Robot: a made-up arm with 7 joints.
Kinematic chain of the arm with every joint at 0, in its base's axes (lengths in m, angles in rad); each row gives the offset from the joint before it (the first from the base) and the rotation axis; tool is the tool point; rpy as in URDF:
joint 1: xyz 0 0 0.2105 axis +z
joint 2: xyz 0 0 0 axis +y
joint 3: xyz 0 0 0.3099 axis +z
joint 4: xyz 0.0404 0 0 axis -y
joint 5: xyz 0.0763 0 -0.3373 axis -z
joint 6: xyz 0 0 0 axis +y
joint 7: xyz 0.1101 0 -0.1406 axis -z
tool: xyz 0 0 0 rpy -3.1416 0 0
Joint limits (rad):
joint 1: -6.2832..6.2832
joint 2: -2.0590..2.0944
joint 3: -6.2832..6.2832
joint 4: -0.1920..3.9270
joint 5: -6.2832..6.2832
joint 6: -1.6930..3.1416
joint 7: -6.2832..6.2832
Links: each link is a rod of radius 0.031 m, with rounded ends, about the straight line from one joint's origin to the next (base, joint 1, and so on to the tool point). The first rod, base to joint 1, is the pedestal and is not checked.
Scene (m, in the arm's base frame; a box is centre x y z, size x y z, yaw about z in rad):
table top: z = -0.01
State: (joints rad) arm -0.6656 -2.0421 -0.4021 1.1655 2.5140 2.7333 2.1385
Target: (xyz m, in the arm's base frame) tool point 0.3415 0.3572 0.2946
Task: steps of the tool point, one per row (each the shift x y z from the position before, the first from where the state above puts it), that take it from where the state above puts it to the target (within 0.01 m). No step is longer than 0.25 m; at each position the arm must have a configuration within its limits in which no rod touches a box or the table.
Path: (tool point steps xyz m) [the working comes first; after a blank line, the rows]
Joints at the target: -1.7333 -2.0590 0.4616 1.0257 2.2188 2.6247 2.1385
Straight joint move there: clear.

1: 0.1659 0.1498 0.0142
2: 0.2132 0.0687 -0.0052
3: 0.2194 -0.0259 -0.0241
4: 0.1828 -0.1133 -0.0412

